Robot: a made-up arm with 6 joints. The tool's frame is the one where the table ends. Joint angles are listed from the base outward.
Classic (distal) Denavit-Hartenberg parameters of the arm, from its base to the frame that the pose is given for. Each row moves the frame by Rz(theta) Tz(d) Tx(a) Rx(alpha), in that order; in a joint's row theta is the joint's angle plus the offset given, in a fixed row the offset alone. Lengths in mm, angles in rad.
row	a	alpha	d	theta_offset
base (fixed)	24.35	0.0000	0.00	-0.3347
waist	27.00	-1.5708	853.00	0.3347
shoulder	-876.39	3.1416	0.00	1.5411
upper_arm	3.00	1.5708	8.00	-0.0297
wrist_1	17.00	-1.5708	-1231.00	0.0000
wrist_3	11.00	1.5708	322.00	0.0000
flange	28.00	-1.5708	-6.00	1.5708
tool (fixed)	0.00	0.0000	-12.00	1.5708
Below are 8 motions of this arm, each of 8 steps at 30 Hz.
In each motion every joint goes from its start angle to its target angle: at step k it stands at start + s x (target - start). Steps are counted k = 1, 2, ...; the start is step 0. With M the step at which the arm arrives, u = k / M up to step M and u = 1 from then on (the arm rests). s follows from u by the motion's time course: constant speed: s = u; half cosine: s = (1 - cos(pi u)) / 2; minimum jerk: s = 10 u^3 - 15 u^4 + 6 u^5.
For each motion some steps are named. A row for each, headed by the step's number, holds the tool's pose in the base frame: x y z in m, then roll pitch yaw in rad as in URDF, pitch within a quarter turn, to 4 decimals.
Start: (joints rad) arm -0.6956 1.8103 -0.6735 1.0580 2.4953 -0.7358
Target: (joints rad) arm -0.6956 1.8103 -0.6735 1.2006 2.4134 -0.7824
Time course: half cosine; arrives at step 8
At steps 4, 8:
4: -0.0013 -0.1641 -0.3368 1.5930 -0.2610 -0.0600
8: 0.0153 -0.1494 -0.3436 1.6538 -0.2690 0.0036

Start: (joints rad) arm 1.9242 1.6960 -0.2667 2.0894 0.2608 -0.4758
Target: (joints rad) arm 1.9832 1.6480 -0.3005 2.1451 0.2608 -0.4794
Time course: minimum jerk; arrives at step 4
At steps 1, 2, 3, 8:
1: -0.3428 0.6224 -0.4988 1.1384 1.0053 -1.6409
2: -0.3661 0.6164 -0.4821 1.1213 1.0070 -1.6128
3: -0.3891 0.6093 -0.4653 1.1043 1.0088 -1.5844
8: -0.3950 0.6073 -0.4609 1.0999 1.0092 -1.5770

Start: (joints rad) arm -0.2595 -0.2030 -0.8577 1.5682 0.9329 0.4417
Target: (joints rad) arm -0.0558 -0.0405 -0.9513 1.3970 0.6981 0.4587
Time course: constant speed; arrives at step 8
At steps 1, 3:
1: 1.0113 -0.2794 1.1918 -1.4319 0.3874 0.7784
3: 1.0192 -0.2438 1.1231 -1.3794 0.4294 0.7796

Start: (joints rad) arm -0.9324 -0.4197 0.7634 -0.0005 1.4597 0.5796
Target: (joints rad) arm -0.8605 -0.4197 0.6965 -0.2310 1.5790 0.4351
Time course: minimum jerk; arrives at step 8
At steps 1, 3, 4, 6, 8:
1: -0.1881 -0.3273 2.7813 2.5625 -0.4980 2.2151
3: -0.1571 -0.3615 2.7654 2.5732 -0.4835 2.3010
4: -0.1288 -0.3893 2.7508 2.5813 -0.4695 2.3748
6: -0.0758 -0.4339 2.7234 2.5929 -0.4416 2.5031
8: -0.0614 -0.4445 2.7159 2.5955 -0.4335 2.5361

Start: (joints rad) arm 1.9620 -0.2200 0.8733 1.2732 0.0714 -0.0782
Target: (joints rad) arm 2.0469 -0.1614 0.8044 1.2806 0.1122 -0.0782
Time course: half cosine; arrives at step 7
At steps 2, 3, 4, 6, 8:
2: 0.1065 0.1762 2.9441 -1.3402 -1.0869 2.1411
3: 0.0858 0.2152 2.9383 -1.3477 -1.0628 2.1673
4: 0.0614 0.2575 2.9308 -1.3550 -1.0360 2.1956
6: 0.0214 0.3199 2.9171 -1.3643 -0.9951 2.2374
8: 0.0153 0.3287 2.9149 -1.3655 -0.9891 2.2434

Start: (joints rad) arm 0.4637 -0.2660 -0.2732 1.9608 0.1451 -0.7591
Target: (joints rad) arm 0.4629 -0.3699 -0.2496 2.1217 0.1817 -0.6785
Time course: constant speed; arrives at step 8
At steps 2, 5, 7, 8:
2: 0.8668 0.5056 2.0388 -1.2610 0.0397 0.6037
5: 0.8134 0.5014 2.0805 -1.3575 0.0072 0.6112
7: 0.7771 0.4981 2.1063 -1.4221 -0.0138 0.6155
8: 0.7587 0.4963 2.1187 -1.4544 -0.0241 0.6175

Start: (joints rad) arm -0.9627 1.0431 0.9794 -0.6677 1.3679 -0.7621
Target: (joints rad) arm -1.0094 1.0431 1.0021 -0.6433 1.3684 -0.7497
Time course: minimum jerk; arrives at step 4
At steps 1, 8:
1: 0.9585 -1.8226 1.0150 1.9911 -0.8585 -2.1486
8: 0.8806 -1.8679 1.0460 1.9971 -0.8866 -2.2027

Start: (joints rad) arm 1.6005 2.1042 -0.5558 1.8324 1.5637 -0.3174
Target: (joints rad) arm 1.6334 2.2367 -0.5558 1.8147 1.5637 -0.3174
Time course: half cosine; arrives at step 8
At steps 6, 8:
6: -0.0239 -0.3264 -0.4203 1.5077 -0.2270 -2.9866
8: -0.0200 -0.3511 -0.4136 1.5278 -0.2264 -2.9872

